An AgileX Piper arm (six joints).
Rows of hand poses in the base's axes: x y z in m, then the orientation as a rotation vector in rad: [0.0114, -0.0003, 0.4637, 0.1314, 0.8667, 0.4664]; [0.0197, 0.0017, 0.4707, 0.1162, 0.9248, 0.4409]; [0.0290, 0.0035, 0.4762, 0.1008, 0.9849, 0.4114]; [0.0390, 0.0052, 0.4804, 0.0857, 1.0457, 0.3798]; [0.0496, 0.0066, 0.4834, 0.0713, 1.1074, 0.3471]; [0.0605, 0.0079, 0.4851, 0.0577, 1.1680, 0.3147]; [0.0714, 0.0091, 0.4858, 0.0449, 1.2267, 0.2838]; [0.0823, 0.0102, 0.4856, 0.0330, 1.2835, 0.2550]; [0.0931, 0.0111, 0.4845, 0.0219, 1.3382, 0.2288]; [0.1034, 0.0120, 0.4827, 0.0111, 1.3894, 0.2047]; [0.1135, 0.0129, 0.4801, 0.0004, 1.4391, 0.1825]
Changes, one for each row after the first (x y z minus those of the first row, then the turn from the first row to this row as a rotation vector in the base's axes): [0.0083, 0.0020, 0.0070, -0.0346, 0.0524, -0.0090]; [0.0176, 0.0038, 0.0125, -0.0710, 0.1071, -0.0208]; [0.0276, 0.0055, 0.0167, -0.1078, 0.1628, -0.0341]; [0.0382, 0.0069, 0.0197, -0.1443, 0.2199, -0.0479]; [0.0491, 0.0082, 0.0214, -0.1795, 0.2765, -0.0614]; [0.0600, 0.0094, 0.0221, -0.2127, 0.3316, -0.0739]; [0.0709, 0.0105, 0.0219, -0.2437, 0.3853, -0.0847]; [0.0817, 0.0114, 0.0208, -0.2723, 0.4373, -0.0936]; [0.0920, 0.0123, 0.0190, -0.2991, 0.4861, -0.1012]; [0.1021, 0.0132, 0.0164, -0.3245, 0.5335, -0.1070]
